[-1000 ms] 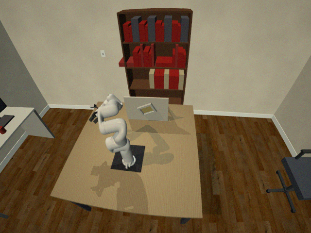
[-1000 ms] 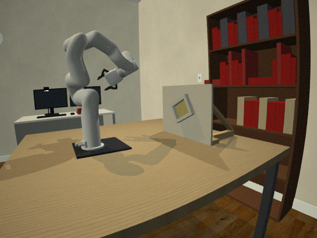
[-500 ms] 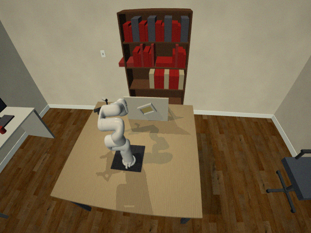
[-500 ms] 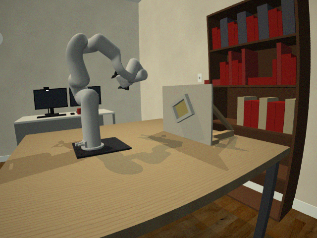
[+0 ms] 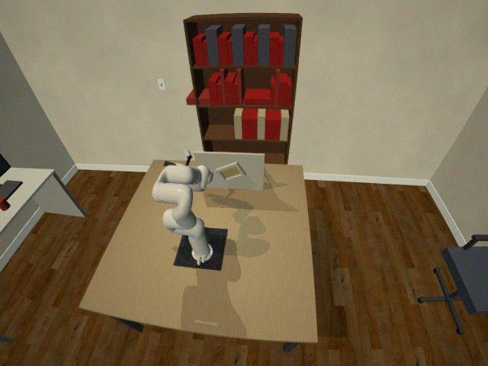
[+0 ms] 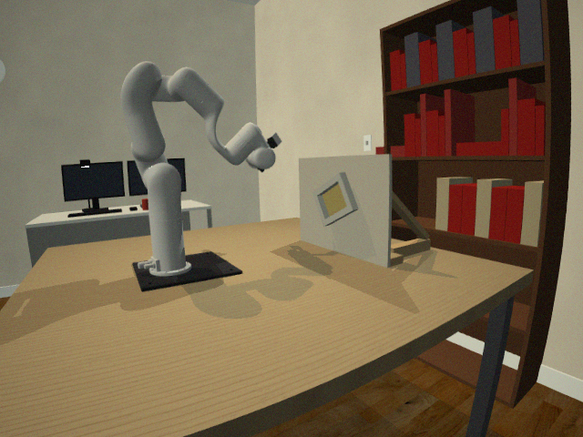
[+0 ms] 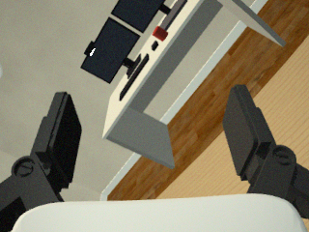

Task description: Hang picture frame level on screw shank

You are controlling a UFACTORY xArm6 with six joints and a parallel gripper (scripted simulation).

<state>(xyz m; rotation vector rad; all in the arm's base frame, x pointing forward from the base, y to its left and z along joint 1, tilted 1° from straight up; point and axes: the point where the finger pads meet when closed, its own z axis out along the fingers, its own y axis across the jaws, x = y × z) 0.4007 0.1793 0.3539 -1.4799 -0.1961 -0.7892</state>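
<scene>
Now: the picture frame 37 cm to the right of my hand, 18 cm below it and 11 cm ahead of it. The rest, counted from my hand: grey wall board: 36 cm to the right, 19 cm below, 13 cm ahead.
</scene>
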